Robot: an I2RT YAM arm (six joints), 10 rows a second.
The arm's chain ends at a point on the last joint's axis. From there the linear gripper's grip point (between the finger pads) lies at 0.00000 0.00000 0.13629 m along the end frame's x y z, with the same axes.
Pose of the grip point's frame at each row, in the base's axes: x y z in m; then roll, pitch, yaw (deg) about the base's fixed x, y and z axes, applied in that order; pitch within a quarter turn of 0, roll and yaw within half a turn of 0:
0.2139 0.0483 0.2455 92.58 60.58 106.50
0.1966 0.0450 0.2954 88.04 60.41 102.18
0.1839 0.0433 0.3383 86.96 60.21 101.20
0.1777 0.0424 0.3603 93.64 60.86 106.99
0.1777 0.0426 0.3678 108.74 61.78 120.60
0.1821 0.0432 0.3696 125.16 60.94 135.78
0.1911 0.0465 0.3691 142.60 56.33 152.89
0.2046 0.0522 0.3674 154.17 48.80 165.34
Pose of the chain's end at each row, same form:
0.0818 0.0148 0.2485 92.58 60.58 106.50
0.0643 0.0123 0.2931 88.04 60.41 102.18
0.0516 0.0107 0.3347 86.96 60.21 101.20
0.0454 0.0099 0.3645 93.64 60.86 106.99
0.0470 0.0101 0.3885 108.74 61.78 120.60
0.0552 0.0112 0.4077 125.16 60.94 135.78
0.0732 0.0139 0.4291 142.60 56.33 152.89
0.1003 0.0181 0.4482 154.17 48.80 165.34

